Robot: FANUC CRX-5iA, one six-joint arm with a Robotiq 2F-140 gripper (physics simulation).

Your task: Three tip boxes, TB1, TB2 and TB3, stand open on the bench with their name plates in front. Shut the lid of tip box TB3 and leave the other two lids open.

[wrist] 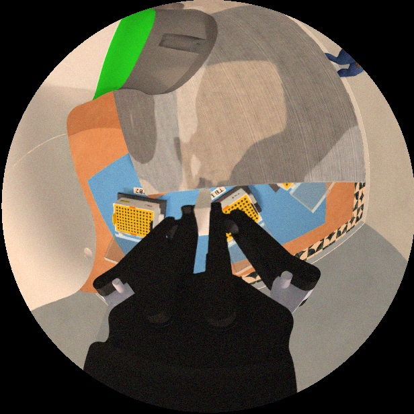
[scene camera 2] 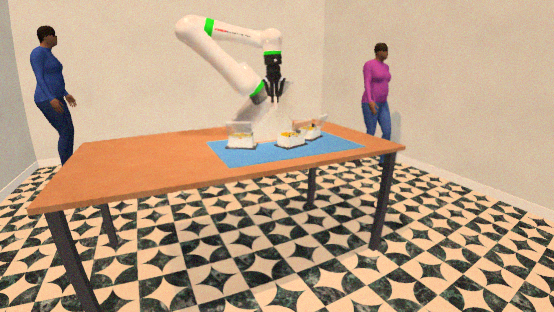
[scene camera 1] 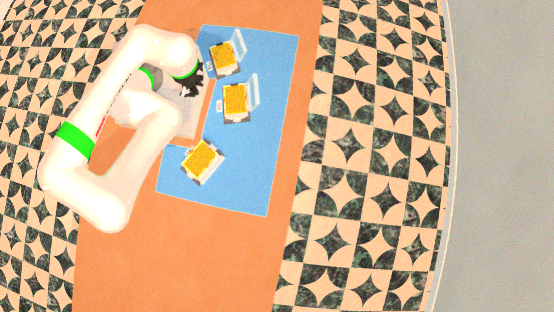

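Seen in the pictures: gripper, fingertip midpoint: (scene camera 2: 275, 109) (scene camera 1: 200, 93); arm's base, link origin: (scene camera 2: 262, 96) (scene camera 1: 146, 76).
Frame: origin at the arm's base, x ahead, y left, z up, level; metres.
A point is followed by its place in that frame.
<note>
TB3 (scene camera 1: 235, 99) (scene camera 2: 291, 141) (wrist: 243, 207) is the middle box, with yellow tips. Its clear lid (scene camera 1: 254, 92) @[x 0.405, y 0.042, z -0.088 m] stands open on the side away from the robot. TB1 (scene camera 1: 223, 57) (scene camera 2: 311, 134) has its lid (scene camera 1: 238, 45) @[x 0.279, y 0.254, z -0.142 m] (wrist: 312, 195) open. TB2 (scene camera 1: 201, 160) (scene camera 2: 241, 143) (wrist: 134, 220) sits turned at the mat's other end, its clear lid (scene camera 2: 240, 127) @[x 0.339, y -0.246, z -0.115 m] upright. My gripper (scene camera 1: 185, 92) (scene camera 2: 274, 101) @[x 0.221, y -0.012, z -0.054 m] (wrist: 206, 198) is shut, high above the bench near the robot's base, apart from the boxes. A pale tip shows between its fingertips. The fingers partly hide TB3 in the wrist view.
The boxes stand on a blue mat (scene camera 1: 245, 175) @[x 0.436, y -0.227, z -0.233 m] (scene camera 2: 237, 159) @[x 0.454, y -0.298, z -0.234 m] on the orange bench (scene camera 1: 175, 250) @[x 0.231, y -0.590, z -0.237 m] (scene camera 2: 125, 165) @[x 0.337, y -0.797, z -0.237 m]. The name plates (scene camera 1: 219, 106) @[x 0.269, y 0.009, z -0.232 m] (wrist: 141, 191) lie on the robot's side. The grey base (wrist: 240, 110) cuts off part of TB1 in the wrist view. Two people stand beyond the bench.
</note>
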